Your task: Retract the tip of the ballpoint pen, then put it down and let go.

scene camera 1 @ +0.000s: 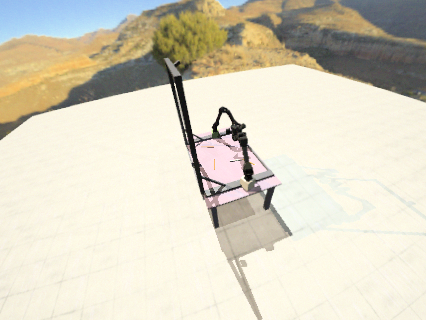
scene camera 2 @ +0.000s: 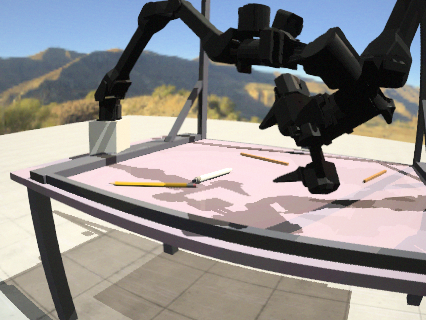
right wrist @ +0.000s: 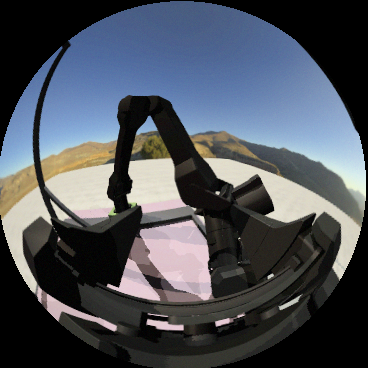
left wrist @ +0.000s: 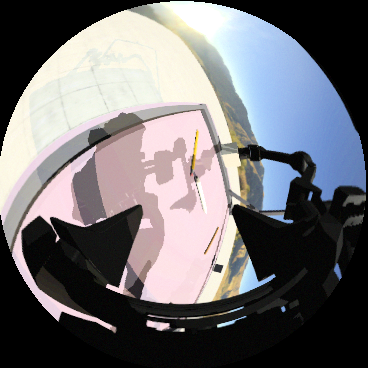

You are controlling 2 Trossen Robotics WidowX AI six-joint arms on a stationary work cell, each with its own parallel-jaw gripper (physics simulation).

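Seen in the pictures: left gripper, fingertip midpoint: (scene camera 2: 267, 154) (left wrist: 188, 209); right gripper, fingertip midpoint: (right wrist: 186, 210); left arm's base, link origin: (scene camera 1: 215, 131) (right wrist: 122, 207); right arm's base, link origin: (scene camera 1: 248, 178) (scene camera 2: 109, 119) (left wrist: 238, 153).
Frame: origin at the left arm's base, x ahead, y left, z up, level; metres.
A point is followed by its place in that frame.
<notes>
The white ballpoint pen (scene camera 2: 214, 175) @(y 0.195, x 0.548, z -0.077 m) (left wrist: 200, 194) @(y 0.198, x 0.549, z -0.076 m) lies flat on the pink table top, its dark end close to the eraser end of a yellow pencil (scene camera 2: 150, 184) @(y 0.337, x 0.596, z -0.080 m) (left wrist: 195, 152) @(y 0.321, x 0.584, z -0.077 m). Whether its tip is out is too small to tell. My left gripper (scene camera 2: 270, 151) @(y 0.289, x 0.355, z 0.014 m) (left wrist: 188, 209) @(y 0.289, x 0.355, z 0.014 m) is open and empty, above the table to the right of the pen in scene camera 2. My right gripper is open and empty, high above the table; in scene camera 2 its fingers are hard to make out near the left arm. The pen does not show in the right wrist view.
An orange pencil (scene camera 1: 214, 164) @(y -0.052, x 0.588, z -0.077 m) (scene camera 2: 264, 159) @(y -0.049, x 0.573, z -0.081 m) (left wrist: 211, 241) @(y -0.051, x 0.563, z -0.077 m) lies farther back, and a shorter one (scene camera 1: 210, 147) (scene camera 2: 375, 176) @(y -0.108, x 0.236, z -0.080 m) lies at the right in scene camera 2. A dark frame rail (scene camera 2: 230, 227) @(y 0.406, x 0.331, z -0.064 m) runs along the table's near edge. The two arms are close together above the table.
</notes>
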